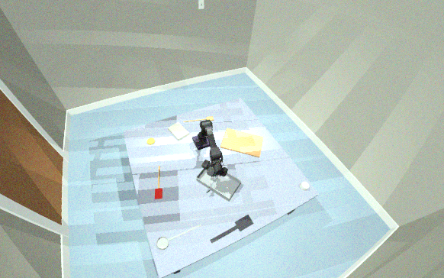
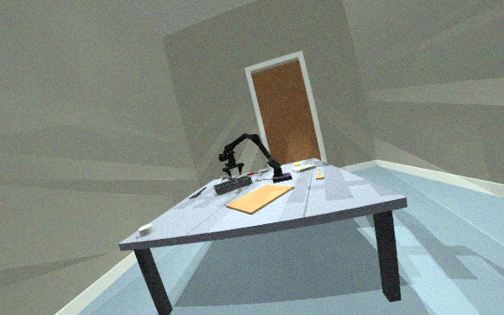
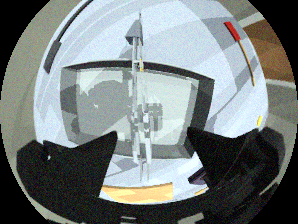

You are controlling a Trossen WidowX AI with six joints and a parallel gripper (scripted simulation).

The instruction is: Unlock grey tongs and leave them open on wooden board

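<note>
Right now the grey roasting tin is 40 mm ahead of my gripper tip, 20 mm to the left of it and 60 mm below it. From my gripper tip the other things lie so: wooden board 210 mm behind, 410 mm to the left, 80 mm below; red-headed spatula 140 mm behind, 410 mm to the right, 80 mm below; black spatula 400 mm ahead, 60 mm to the right, 90 mm below.
</note>
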